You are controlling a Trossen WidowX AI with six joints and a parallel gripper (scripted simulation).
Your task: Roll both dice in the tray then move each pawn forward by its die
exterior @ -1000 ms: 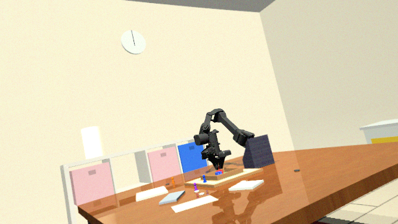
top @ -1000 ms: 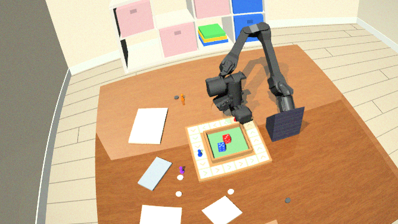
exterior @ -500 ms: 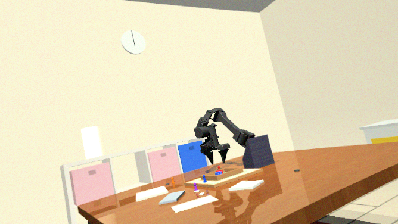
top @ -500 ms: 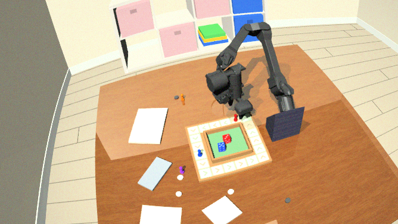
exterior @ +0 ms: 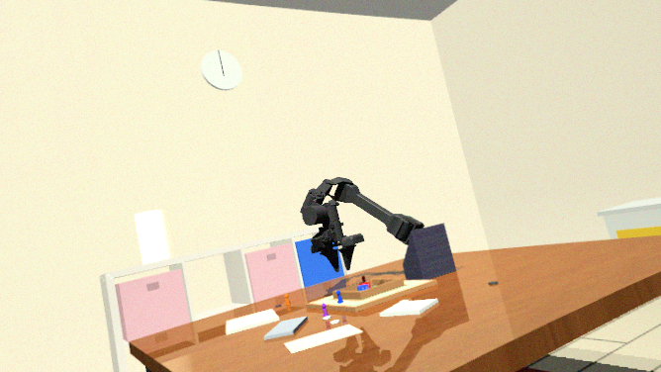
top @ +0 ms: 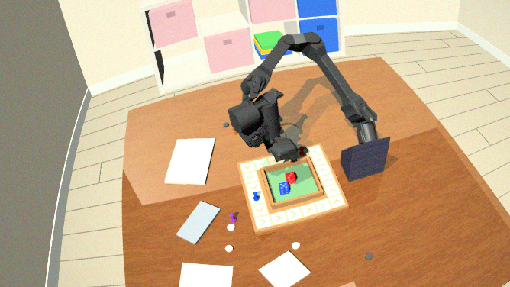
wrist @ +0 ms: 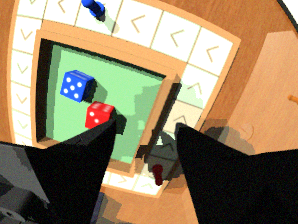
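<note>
Now: the blue pawn 90 mm ahead of my gripper tip, 70 mm to the left of it and 60 mm below it. From my gripper tip the other things lie so: green tray 80 mm below, 60 mm to the left, 30 mm behind; then red pawn 110 mm behind, 60 mm below, 40 mm to the right; then purple pawn 180 mm ahead, 110 mm to the left, 70 mm below.
</note>
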